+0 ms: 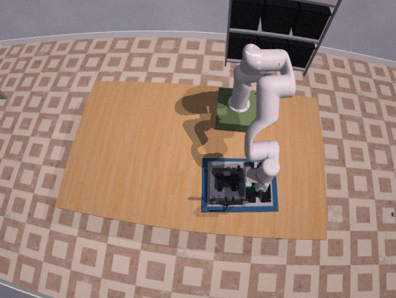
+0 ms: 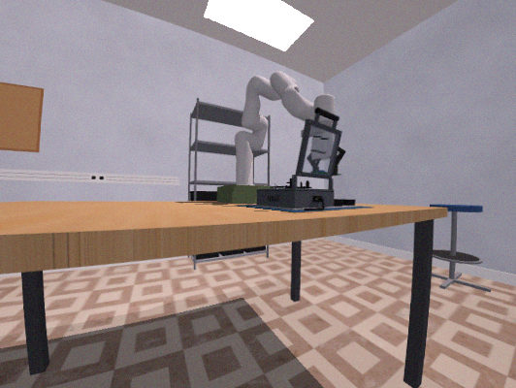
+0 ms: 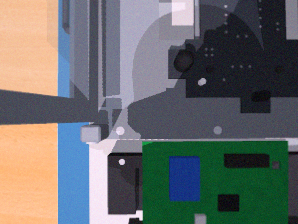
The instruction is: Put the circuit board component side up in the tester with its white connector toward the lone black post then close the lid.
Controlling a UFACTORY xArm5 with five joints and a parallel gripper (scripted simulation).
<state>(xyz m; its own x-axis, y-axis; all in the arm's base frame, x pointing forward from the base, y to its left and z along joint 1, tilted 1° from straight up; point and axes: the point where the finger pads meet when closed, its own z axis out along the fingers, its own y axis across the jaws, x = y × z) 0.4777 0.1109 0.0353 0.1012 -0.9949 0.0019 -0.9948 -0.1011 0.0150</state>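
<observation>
My hand is 1 cm short of the tester, 10 cm to the left of it and 1 cm above it. Also, from my hand: green circuit board: right at my hand; then tester lid: 10 cm ahead, 13 cm to the right, 6 cm above.
</observation>
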